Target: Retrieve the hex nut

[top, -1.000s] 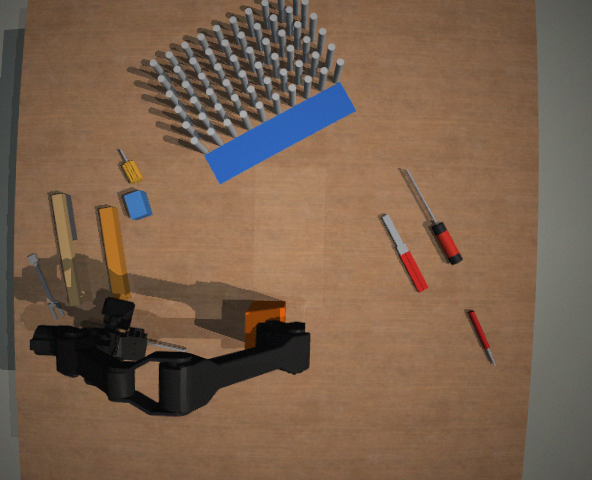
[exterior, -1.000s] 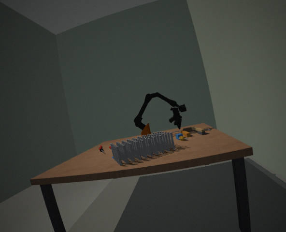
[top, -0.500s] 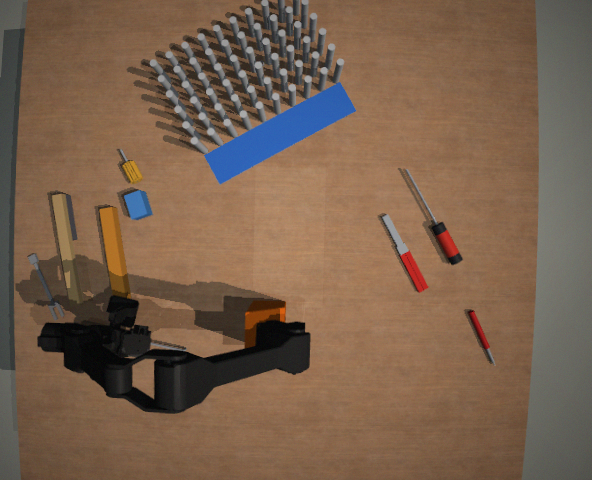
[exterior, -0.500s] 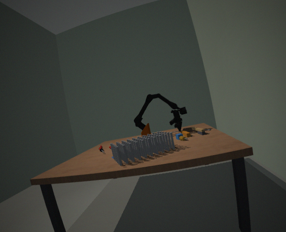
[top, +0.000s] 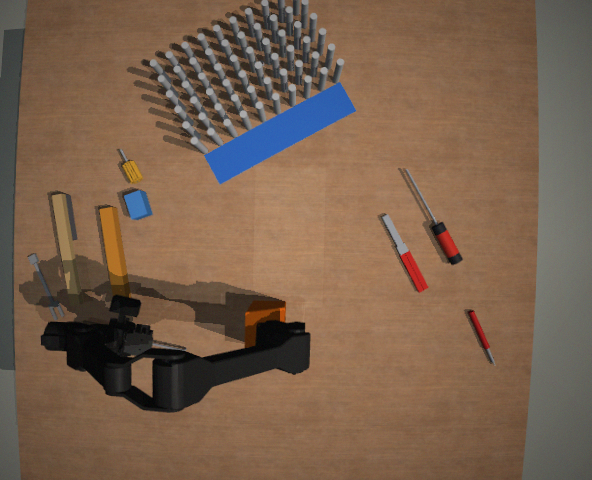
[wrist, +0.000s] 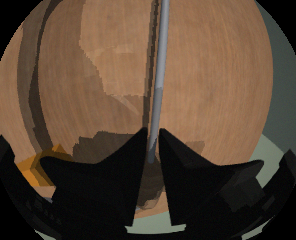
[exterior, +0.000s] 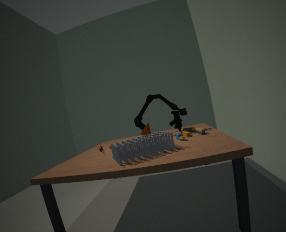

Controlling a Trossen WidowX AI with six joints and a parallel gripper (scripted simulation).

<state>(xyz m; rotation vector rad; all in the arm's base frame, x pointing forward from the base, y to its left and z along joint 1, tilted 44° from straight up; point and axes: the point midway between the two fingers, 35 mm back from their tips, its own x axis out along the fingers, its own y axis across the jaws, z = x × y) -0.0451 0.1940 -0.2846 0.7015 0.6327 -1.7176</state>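
Right now the thin grey rod tool is 3 cm to the right of my gripper tip. Also, from my gripper tip: blue cube (32 cm ahead, 1 cm to the right, 1 cm above); orange bar (20 cm ahead, 4 cm to the left); fork-tipped tool (11 cm ahead, 23 cm to the left, 1 cm below).
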